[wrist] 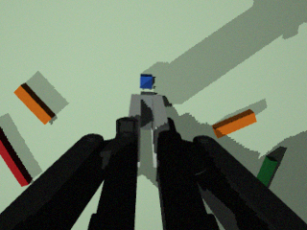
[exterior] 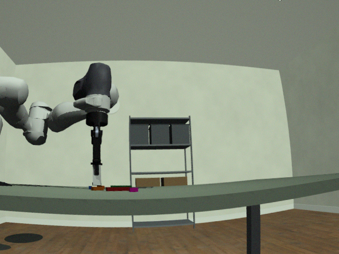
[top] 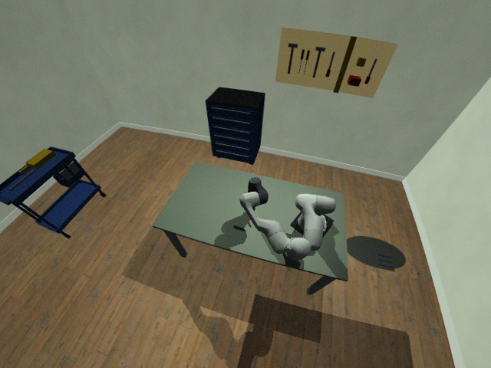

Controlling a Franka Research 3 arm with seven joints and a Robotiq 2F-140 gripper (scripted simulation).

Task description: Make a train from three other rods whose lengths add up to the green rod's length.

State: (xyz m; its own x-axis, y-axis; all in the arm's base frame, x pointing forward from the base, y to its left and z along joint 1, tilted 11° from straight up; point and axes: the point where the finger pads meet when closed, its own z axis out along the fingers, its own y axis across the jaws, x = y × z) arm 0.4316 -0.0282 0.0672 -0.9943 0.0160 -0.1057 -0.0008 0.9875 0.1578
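Right now the grey rod is 3 cm below my hand. The rest, counted from my hand: green rod (9 cm ahead, 13 cm to the left, 4 cm below); red rod (6 cm ahead, 14 cm to the right, 4 cm below); blue rod (2 cm behind, 4 cm below).
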